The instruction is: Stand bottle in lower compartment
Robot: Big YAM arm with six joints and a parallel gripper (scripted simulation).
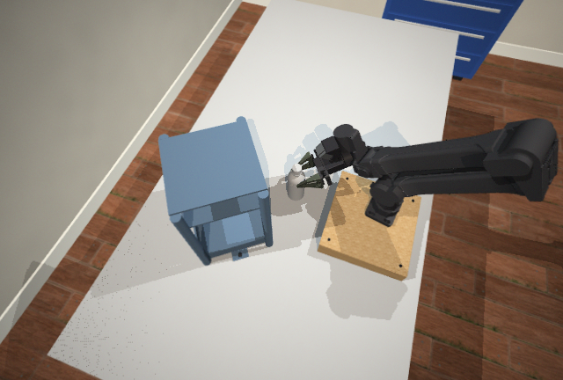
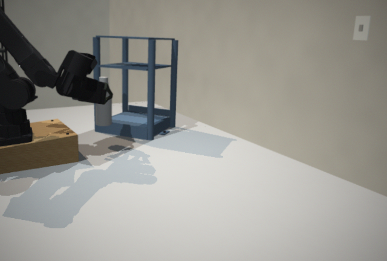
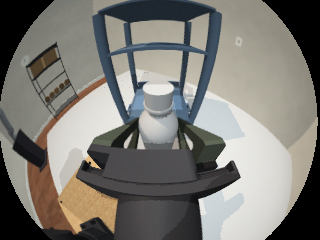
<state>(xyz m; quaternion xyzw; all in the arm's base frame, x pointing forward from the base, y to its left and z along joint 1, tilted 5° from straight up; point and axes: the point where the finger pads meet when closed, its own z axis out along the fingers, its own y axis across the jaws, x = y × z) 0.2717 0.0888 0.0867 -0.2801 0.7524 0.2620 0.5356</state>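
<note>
Now: hand 16 cm to the right of the blue shelving unit, 16 cm short of it and 1 cm below it. Round my hand: grey bottle right at my hand.
</note>
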